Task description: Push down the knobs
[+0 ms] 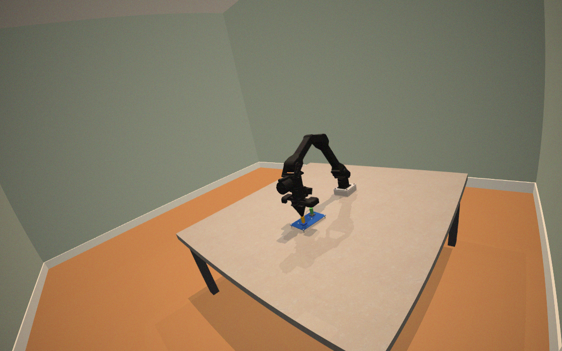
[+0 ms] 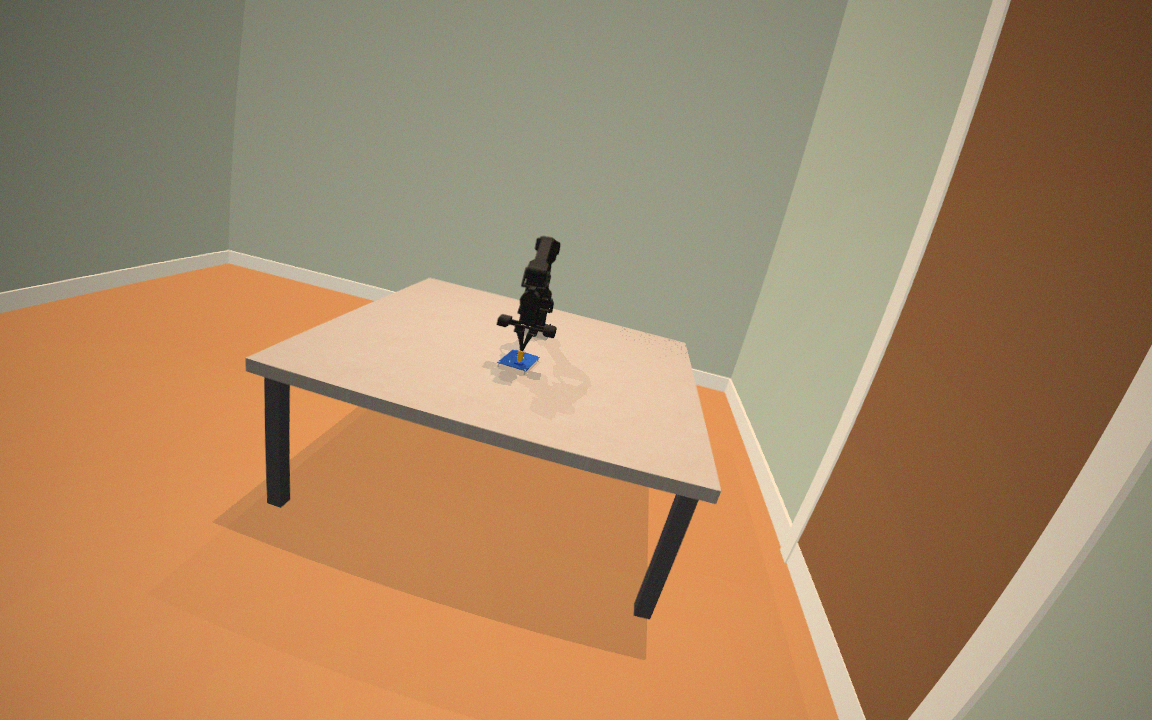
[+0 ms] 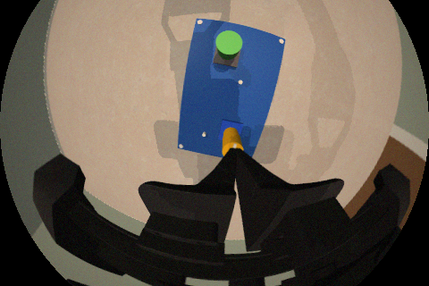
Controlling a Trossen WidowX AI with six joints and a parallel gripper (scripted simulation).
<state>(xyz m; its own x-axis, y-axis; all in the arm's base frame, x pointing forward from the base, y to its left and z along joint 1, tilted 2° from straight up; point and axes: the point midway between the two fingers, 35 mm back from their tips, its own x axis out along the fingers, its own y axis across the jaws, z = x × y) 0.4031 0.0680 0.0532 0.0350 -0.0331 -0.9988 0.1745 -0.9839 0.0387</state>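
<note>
Now: the orange knob 10 mm below my gripper tip. The rest, counted from my gripper tip: green knob (80 mm behind, 20 mm to the right, 20 mm below).
</note>
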